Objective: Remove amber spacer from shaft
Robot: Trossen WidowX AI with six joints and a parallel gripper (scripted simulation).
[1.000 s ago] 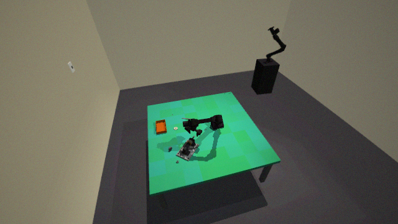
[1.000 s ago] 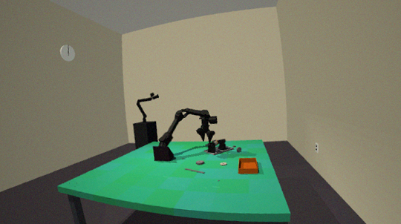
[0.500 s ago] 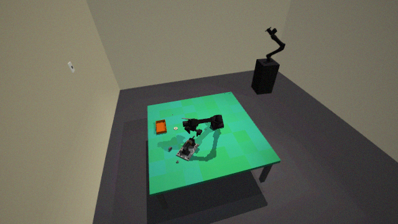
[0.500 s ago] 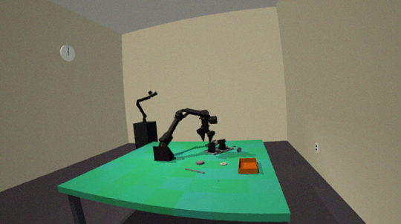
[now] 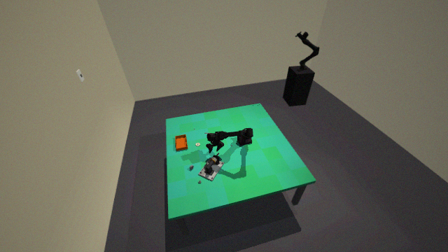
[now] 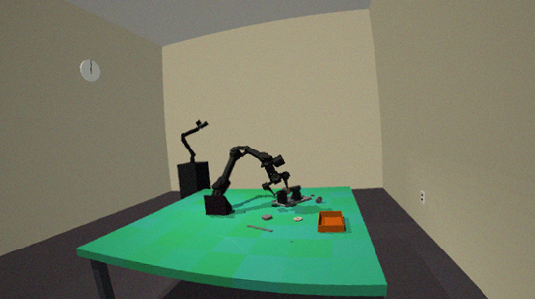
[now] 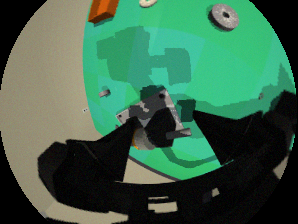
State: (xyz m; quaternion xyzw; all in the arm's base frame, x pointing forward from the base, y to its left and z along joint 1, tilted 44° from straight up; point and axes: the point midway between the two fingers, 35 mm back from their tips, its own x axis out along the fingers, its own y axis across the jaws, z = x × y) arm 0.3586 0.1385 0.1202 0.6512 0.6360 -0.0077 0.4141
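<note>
Right now my gripper tip is 8 cm to the right of the grey shaft and 1 cm above it. Round my gripper tip: pale washer 22 cm to the right, 15 cm ahead, 9 cm below; then grey disc 22 cm to the right, 9 cm below, 2 cm behind; then orange tray 33 cm ahead, 27 cm to the right, 8 cm below.
</note>
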